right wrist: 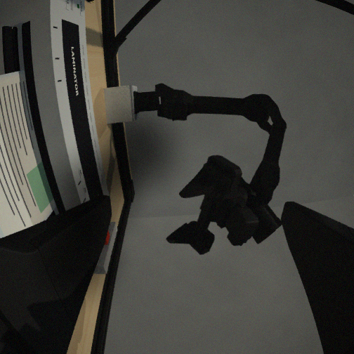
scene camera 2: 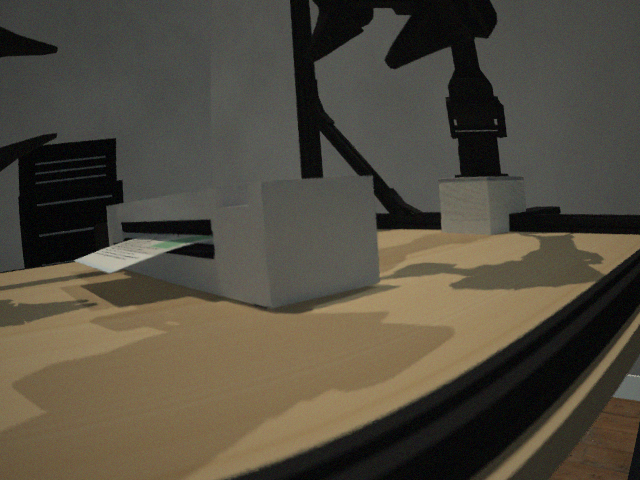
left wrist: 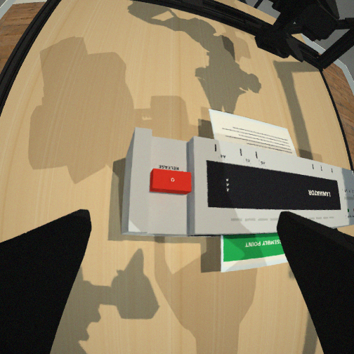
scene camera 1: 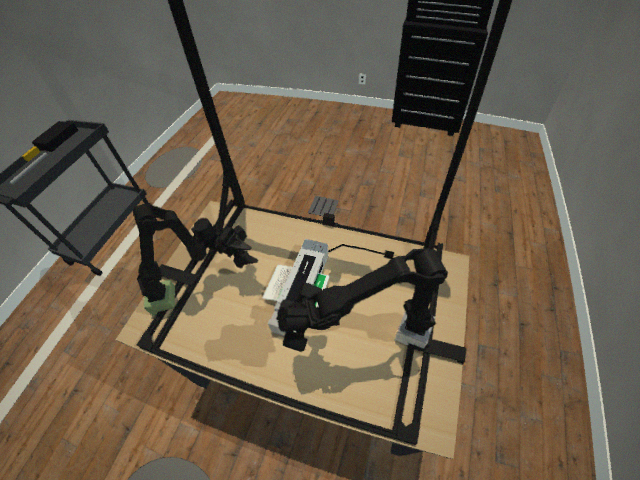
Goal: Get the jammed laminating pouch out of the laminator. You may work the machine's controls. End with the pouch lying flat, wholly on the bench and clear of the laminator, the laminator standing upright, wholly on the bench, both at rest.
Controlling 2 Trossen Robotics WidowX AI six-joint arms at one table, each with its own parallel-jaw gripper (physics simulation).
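Places are measured from the left arm's base along level axes (x ahead, y left, z up), in centimetres.
Pixels of known places: left gripper, between the fingertips: (scene camera 2: 346, 61); right gripper, between the fingertips: (scene camera 2: 56, 91) (scene camera 1: 254, 255); left arm's base, origin of its link: (scene camera 2: 482, 176) (scene camera 1: 416, 324); right arm's base, origin of its link: (scene camera 1: 156, 293).
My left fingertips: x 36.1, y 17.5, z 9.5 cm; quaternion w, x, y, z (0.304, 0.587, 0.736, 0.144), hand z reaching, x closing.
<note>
For each thing: its top centre in the pictures, then the offset to it from my left fingertips. "spot": a spot on its surface instead. Level surfaces: height alone.
- pouch, centre of its top: (scene camera 2: 183, 236) (scene camera 1: 296, 285) dx +8.8, dy -15.7, dz -13.3 cm
- black cable, a spot on its surface: (scene camera 1: 361, 247) spot: dx -6.2, dy -44.4, dz -16.6 cm
- plug, centre of its top: (scene camera 1: 389, 253) dx -17.8, dy -45.6, dz -15.9 cm
- bench, height of its surface: dz -17.3 cm
The grey-white laminator (scene camera 1: 319, 250) (scene camera 2: 320, 237) (left wrist: 165, 215) (right wrist: 59, 107) stands upright on the bench. The pouch (scene camera 1: 278, 285) (scene camera 2: 121, 254) (left wrist: 252, 135) (right wrist: 12, 120) runs through it: a printed page slopes out of one long side, and a green-banded end (left wrist: 250, 250) shows at the other. The red release button (left wrist: 171, 181) (right wrist: 107, 237) sits at one end, hidden by the left arm in scene camera 1. My left gripper (scene camera 2: 354, 59) (left wrist: 186, 222) (right wrist: 173, 219) is open and empty above that end. My right gripper (scene camera 1: 253, 254) (scene camera 2: 55, 93) is open and empty, raised beyond the page side.
A black cable (scene camera 1: 361, 247) runs from the laminator's far end to a plug (scene camera 1: 388, 254) on the bench. Black rails (scene camera 1: 279, 395) frame the bench (scene camera 1: 361, 403), with tall posts at its far corners. A cart (scene camera 1: 77, 135) and a tool chest (scene camera 1: 439, 88) stand on the floor beyond.
</note>
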